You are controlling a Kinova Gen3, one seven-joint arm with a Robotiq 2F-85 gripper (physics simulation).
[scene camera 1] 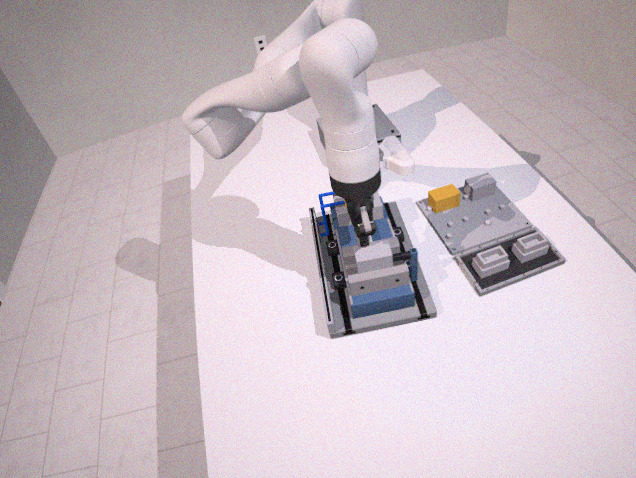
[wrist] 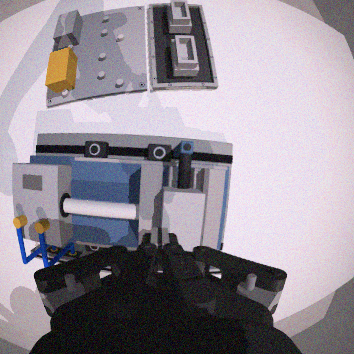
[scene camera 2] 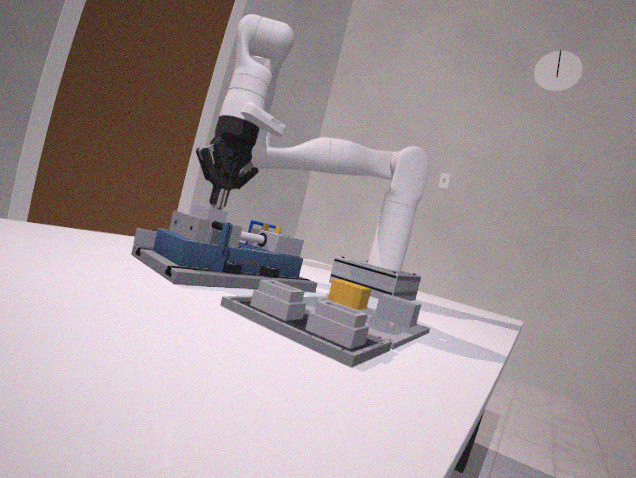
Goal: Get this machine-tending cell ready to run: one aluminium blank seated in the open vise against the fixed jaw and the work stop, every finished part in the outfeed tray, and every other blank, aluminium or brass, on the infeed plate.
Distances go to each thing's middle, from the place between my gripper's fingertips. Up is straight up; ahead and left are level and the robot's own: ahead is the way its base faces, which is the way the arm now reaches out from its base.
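The outfeed tray (scene camera 2: 294,330) is 3 cm ahead of my hand, 28 cm to the left of it and 11 cm below it. The infeed plate (scene camera 1: 465,236) is 11 cm behind my hand, 26 cm to the left of it and 11 cm below it. As for the brass blank (scene camera 2: 346,293), I see my gripper 16 cm past it, 21 cm to the right of it and 9 cm above it.
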